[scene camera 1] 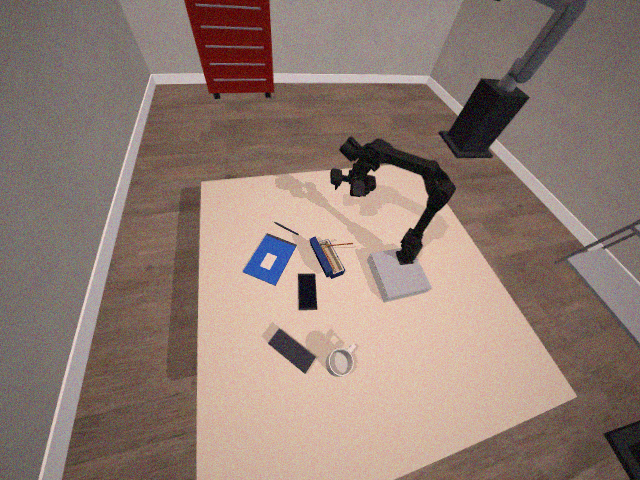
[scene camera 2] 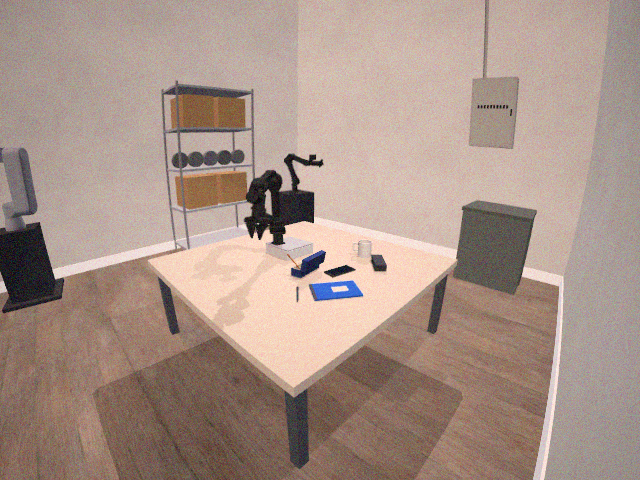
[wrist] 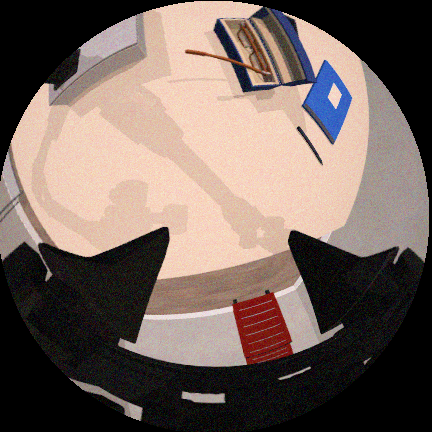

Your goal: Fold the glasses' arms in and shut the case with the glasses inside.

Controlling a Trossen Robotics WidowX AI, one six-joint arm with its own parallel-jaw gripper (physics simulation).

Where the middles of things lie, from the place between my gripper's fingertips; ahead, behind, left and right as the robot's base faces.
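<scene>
The blue notebook (wrist: 327, 101) is 190 mm to the left of my hand, 340 mm ahead of it and 190 mm below it. Then I consider the brown-framed glasses (wrist: 257, 59), which I find 50 mm ahead of my hand, 230 mm to the left of it and 160 mm below it.
</scene>
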